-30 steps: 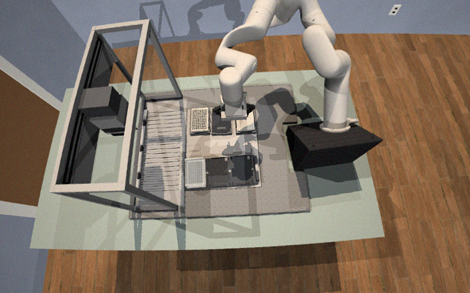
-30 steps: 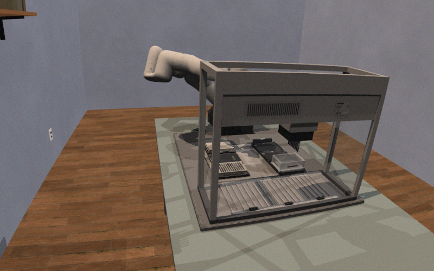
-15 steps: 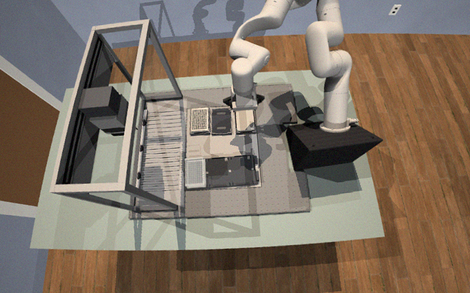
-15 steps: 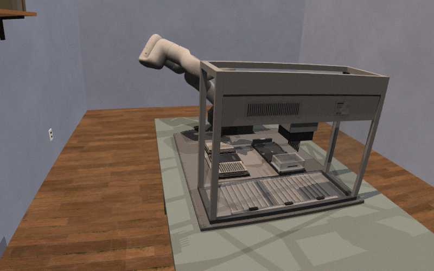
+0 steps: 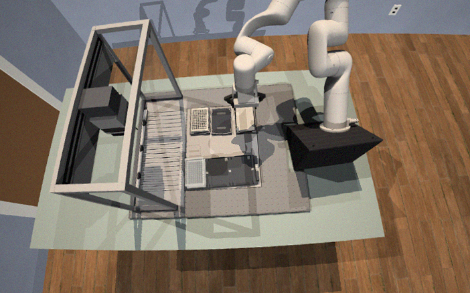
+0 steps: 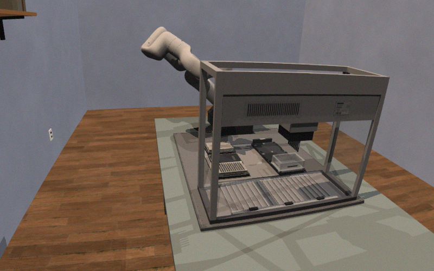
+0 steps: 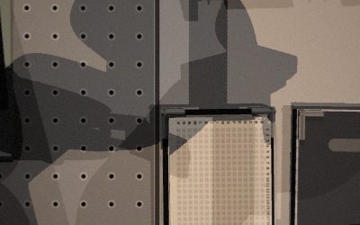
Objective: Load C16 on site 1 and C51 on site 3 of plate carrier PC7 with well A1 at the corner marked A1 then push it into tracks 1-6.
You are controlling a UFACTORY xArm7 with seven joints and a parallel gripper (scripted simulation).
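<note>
Right now the dark nest S1 is 140 mm below my hand. Round my hand: nest S2: 110 mm ahead, 140 mm below; then dark plate carrier PC7: 130 mm ahead, 250 mm to the left, 130 mm below.
</note>
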